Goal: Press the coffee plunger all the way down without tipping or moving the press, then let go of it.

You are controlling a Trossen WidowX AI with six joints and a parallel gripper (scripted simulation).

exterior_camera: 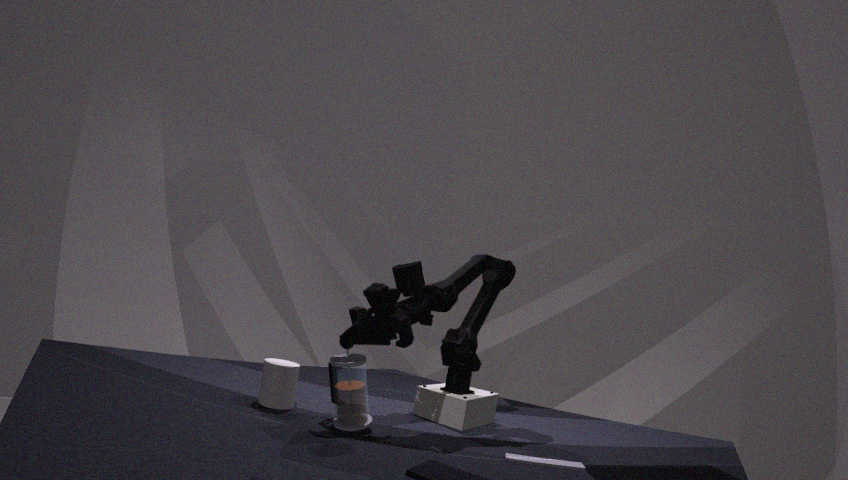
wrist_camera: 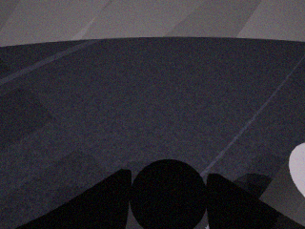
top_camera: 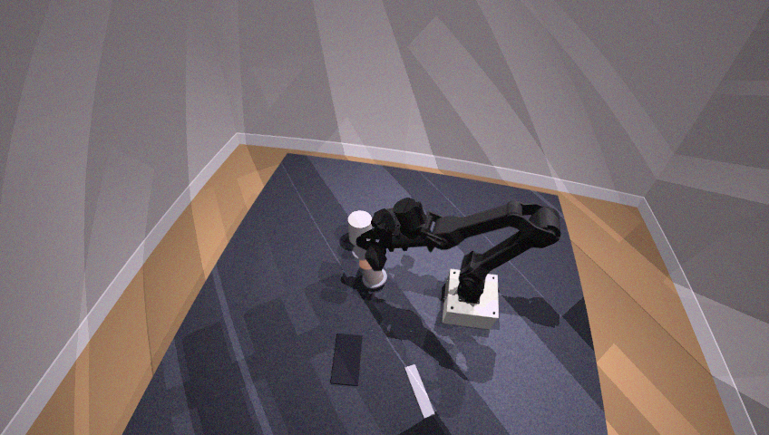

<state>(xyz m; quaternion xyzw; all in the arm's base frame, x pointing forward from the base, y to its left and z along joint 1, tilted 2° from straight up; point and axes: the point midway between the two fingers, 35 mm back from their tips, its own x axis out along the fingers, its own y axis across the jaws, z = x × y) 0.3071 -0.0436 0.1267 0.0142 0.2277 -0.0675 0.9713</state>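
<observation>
My gripper tip is 9 cm above the coffee press, 3 cm past it and 1 cm to the left of it. The rest, counted from my gripper tip: flat slab 29 cm to the left, 17 cm below, 3 cm behind.
</observation>
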